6 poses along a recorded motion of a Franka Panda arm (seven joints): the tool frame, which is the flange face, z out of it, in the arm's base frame.
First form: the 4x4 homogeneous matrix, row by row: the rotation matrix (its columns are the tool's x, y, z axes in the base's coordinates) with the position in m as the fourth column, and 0 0 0 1 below. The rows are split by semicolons.
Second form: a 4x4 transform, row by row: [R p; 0 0 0 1], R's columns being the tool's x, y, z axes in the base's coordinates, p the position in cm. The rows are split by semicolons. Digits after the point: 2 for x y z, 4 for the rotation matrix.
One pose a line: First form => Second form
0.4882 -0.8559 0.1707 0.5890; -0.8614 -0.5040 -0.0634 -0.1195; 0.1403 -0.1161 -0.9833 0.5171; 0 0 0 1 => 0.4882 -0.8559 0.1707 58.90; -0.8614 -0.5040 -0.0634 -11.95; 0.1403 -0.1161 -0.9833 51.71; 0 0 0 1
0.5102 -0.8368 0.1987 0.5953; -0.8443 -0.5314 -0.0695 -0.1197; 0.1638 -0.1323 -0.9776 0.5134; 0 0 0 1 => 0.5102 -0.8368 0.1987 59.53; -0.8443 -0.5314 -0.0695 -11.97; 0.1638 -0.1323 -0.9776 51.34; 0 0 0 1
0.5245 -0.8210 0.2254 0.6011; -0.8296 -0.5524 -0.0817 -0.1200; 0.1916 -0.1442 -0.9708 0.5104; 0 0 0 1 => 0.5245 -0.8210 0.2254 60.11; -0.8296 -0.5524 -0.0817 -12.00; 0.1916 -0.1442 -0.9708 51.04; 0 0 0 1
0.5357 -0.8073 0.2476 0.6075; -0.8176 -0.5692 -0.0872 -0.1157; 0.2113 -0.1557 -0.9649 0.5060; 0 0 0 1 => 0.5357 -0.8073 0.2476 60.75; -0.8176 -0.5692 -0.0872 -11.57; 0.2113 -0.1557 -0.9649 50.60; 0 0 0 1
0.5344 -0.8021 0.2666 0.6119; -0.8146 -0.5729 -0.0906 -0.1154; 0.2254 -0.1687 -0.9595 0.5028; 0 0 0 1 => 0.5344 -0.8021 0.2666 61.19; -0.8146 -0.5729 -0.0906 -11.54; 0.2254 -0.1687 -0.9595 50.28; 0 0 0 1
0.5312 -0.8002 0.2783 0.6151; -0.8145 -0.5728 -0.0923 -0.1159; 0.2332 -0.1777 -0.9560 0.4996; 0 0 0 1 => 0.5312 -0.8002 0.2783 61.51; -0.8145 -0.5728 -0.0923 -11.59; 0.2332 -0.1777 -0.9560 49.96; 0 0 0 1
